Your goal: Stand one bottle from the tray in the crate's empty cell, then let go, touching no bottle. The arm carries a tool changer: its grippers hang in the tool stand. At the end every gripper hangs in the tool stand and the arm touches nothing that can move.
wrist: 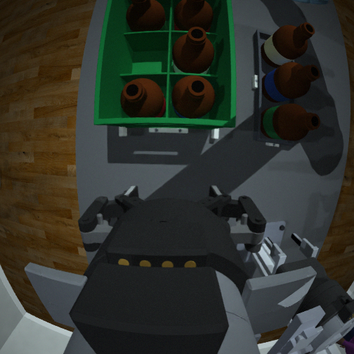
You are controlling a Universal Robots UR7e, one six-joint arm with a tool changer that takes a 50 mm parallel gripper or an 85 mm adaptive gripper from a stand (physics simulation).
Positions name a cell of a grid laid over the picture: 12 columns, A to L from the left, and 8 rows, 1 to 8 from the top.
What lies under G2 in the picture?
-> A white-banded bottle.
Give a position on a cream-labelled bottle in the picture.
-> J1
